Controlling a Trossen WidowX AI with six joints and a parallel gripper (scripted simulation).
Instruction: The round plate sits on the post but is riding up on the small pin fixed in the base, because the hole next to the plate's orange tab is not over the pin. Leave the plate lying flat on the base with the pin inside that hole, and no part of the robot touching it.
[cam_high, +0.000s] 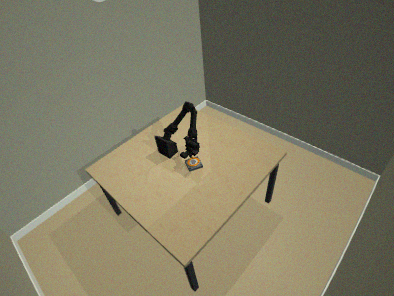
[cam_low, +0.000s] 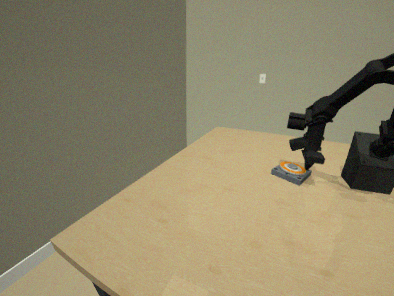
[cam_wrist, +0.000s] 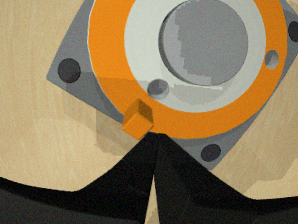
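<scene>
My gripper tip is now 50 mm short of the grey square base, 10 mm to the left of it and 20 mm above it.
</scene>
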